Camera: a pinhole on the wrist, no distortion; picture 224 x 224 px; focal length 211.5 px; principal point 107.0 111.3 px. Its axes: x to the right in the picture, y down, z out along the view. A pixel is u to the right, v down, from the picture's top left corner.
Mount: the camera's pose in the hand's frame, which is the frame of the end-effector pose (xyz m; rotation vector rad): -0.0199 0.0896 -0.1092 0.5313 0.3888 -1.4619
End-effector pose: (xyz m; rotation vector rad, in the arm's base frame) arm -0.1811 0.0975 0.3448 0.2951 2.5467 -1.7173
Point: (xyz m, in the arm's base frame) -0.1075 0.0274 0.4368
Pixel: 177 48
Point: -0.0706 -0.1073 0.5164
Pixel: 172 39
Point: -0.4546 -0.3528 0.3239
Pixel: 90 211
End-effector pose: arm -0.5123 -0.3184 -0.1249 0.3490 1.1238 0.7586
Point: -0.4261 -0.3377 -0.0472
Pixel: 61 105
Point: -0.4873 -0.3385 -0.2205
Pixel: outside the picture
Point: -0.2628 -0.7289 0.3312
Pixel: outside the picture
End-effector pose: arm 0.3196 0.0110 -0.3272 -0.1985 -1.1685 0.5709
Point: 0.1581 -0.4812 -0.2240
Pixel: 176 50
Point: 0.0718 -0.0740 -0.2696
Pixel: 38 106
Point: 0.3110 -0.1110 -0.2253
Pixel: 185 148
